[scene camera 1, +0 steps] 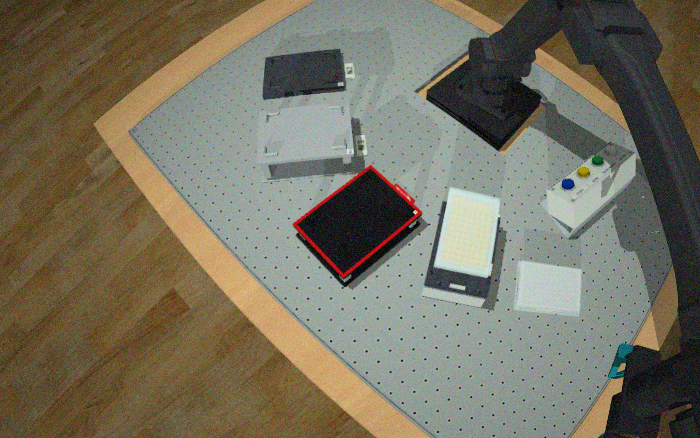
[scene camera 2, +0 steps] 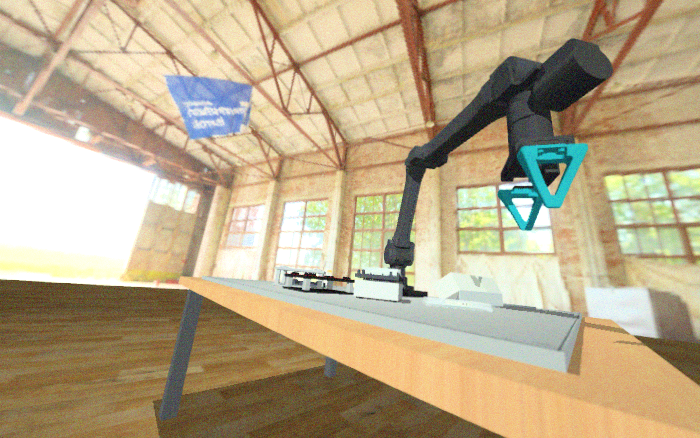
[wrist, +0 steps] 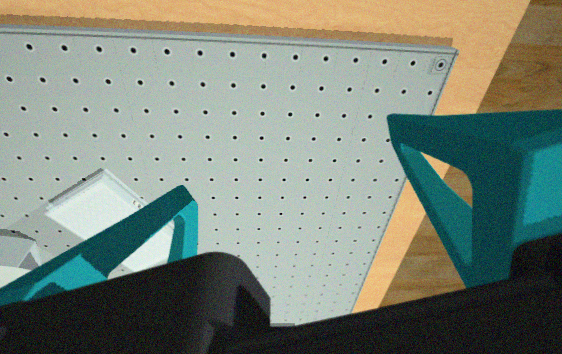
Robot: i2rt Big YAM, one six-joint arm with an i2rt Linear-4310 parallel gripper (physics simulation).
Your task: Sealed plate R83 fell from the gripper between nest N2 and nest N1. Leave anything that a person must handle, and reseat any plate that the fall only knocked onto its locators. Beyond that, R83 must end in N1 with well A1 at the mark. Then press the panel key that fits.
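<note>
A cream-welled plate with a pale rim lies on a dark-topped grey base, leaving one end bare. A flat white plate-like piece lies on the perforated board. A grey raised nest and a low dark nest have small labels; a black red-rimmed piece sits over a black base. The names R83, N1, N2 and mark A1 are unreadable. The panel has blue, yellow, green and grey keys. My gripper is open and empty, high above the table.
The arm's black base stands behind the panel and plates. The perforated board has a wooden border. The arm crosses the right side of the first scene view. Its shadows fall beside the panel.
</note>
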